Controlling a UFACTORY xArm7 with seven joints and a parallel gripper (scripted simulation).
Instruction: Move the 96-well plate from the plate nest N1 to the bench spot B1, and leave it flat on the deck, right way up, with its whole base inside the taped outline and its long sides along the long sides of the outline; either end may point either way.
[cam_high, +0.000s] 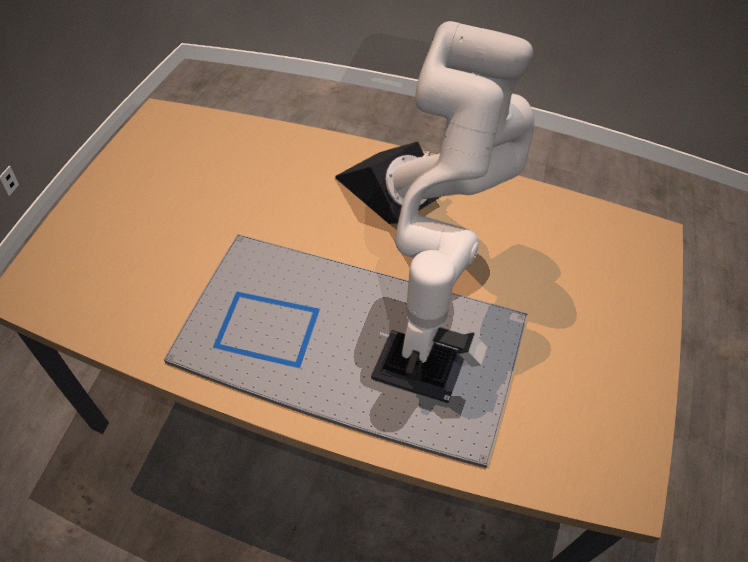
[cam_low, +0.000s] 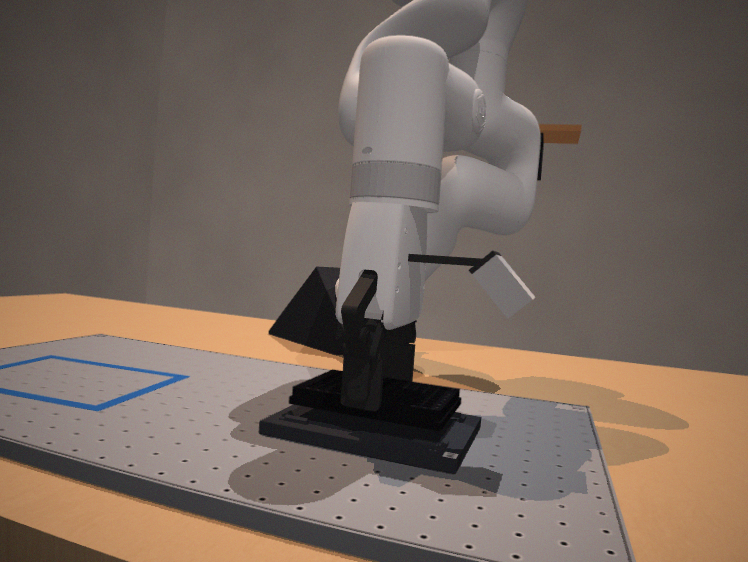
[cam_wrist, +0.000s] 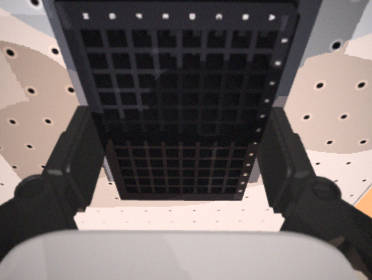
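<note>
Right now the dark plate nest is 4 cm below my hand. The rest, counted from my hand: white label 3 cm ahead, 9 cm to the left, 3 cm below; black 96-well plate 1 cm below.
</note>
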